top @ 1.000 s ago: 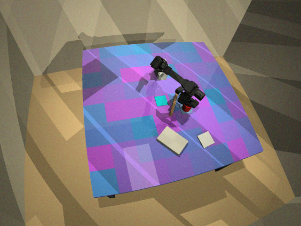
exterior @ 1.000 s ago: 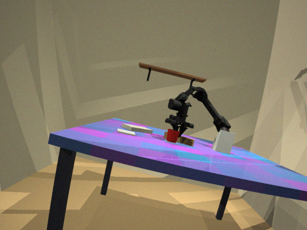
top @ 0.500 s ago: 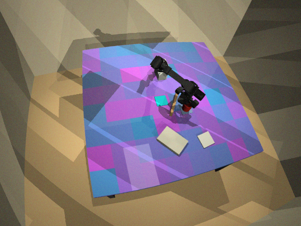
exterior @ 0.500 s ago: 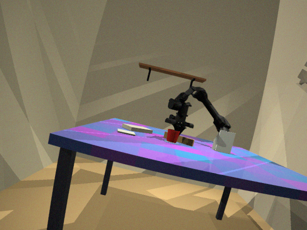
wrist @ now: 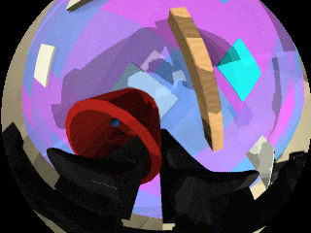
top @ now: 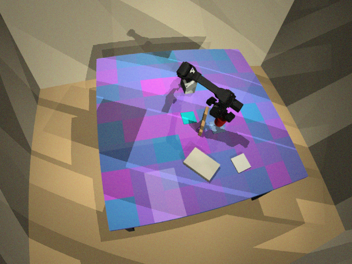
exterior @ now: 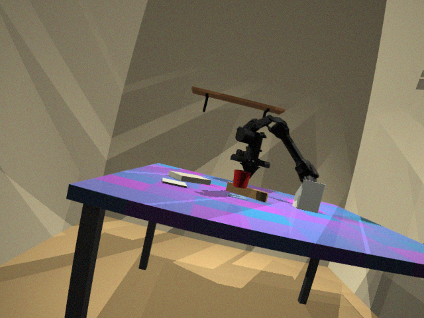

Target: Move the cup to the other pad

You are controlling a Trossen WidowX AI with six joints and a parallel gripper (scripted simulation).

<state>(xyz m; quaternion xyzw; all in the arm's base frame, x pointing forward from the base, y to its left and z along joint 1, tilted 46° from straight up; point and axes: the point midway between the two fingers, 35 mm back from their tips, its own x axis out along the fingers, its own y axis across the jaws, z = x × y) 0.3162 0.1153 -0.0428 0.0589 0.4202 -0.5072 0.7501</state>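
My gripper tip is now 60 mm past the teal pad, 160 mm to the left of it and 90 mm above it. From my gripper tip the other things lie so: wooden bar (20 mm behind, 70 mm to the right, 70 mm below); then red cup (20 mm ahead, 20 mm to the left); then pale blue pad (20 mm ahead, 20 mm to the left, 90 mm below).
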